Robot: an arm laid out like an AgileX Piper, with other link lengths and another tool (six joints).
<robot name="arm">
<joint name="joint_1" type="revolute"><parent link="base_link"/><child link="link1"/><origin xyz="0 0 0.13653" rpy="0 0 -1.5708"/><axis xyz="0 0 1"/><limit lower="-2.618" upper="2.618"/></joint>
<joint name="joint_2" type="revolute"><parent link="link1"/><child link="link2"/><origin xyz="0 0 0" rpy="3.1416 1.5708 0"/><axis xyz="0 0 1"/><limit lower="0" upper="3.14"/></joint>
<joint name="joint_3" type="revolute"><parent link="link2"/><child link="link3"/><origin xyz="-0.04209 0.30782 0" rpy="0 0 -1.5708"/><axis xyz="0 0 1"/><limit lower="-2.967" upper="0"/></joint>
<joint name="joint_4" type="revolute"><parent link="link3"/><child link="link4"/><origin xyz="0.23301 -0.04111 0" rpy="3.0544 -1.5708 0"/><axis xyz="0 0 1"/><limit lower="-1.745" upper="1.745"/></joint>
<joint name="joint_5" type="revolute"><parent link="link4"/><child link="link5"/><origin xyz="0 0 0" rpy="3.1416 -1.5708 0"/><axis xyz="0 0 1"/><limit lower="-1.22" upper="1.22"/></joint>
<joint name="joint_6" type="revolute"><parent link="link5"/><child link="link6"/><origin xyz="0.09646 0 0" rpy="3.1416 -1.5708 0"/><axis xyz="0 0 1"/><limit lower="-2.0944" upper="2.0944"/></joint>
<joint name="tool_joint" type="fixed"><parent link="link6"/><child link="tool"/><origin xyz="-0.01 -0.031 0.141" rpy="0.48 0 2.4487"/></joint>
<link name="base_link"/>
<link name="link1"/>
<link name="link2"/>
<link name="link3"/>
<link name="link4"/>
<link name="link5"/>
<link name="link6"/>
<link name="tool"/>
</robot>
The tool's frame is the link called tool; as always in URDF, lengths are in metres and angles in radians.
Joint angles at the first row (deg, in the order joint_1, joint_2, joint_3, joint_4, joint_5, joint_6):
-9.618, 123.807, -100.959, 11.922, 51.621, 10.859
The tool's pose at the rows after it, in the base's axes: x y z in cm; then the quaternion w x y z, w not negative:
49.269 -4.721 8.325 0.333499 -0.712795 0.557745 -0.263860
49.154 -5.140 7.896 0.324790 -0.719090 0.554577 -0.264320
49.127 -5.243 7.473 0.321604 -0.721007 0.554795 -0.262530
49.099 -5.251 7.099 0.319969 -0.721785 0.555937 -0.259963
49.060 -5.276 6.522 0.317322 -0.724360 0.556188 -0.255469
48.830 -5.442 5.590 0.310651 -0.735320 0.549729 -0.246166
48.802 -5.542 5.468 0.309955 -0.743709 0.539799 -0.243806
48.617 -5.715 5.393 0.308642 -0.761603 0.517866 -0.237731
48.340 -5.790 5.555 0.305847 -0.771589 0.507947 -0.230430
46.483 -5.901 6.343 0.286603 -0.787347 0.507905 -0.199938
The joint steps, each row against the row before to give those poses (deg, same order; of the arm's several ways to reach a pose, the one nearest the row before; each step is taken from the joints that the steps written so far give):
0.000, 0.561, -0.466, -0.799, -0.241, -0.001
0.000, 0.444, -0.044, -1.221, -0.001, 0.001
0.001, 0.486, -0.001, -0.289, -0.112, 0.001
-0.001, 0.437, 0.002, -0.029, -0.058, -0.001
0.000, 0.742, -0.141, -0.057, 0.042, -0.218
0.000, 1.164, -0.265, -0.413, 0.438, -1.242
0.000, 0.208, -0.171, -0.078, 0.189, -1.454
0.000, 0.115, -0.182, -0.120, 0.618, -3.192
0.000, 0.021, -0.611, -0.234, 1.423, -1.425
0.001, -0.671, -1.234, -1.491, 6.079, -0.206

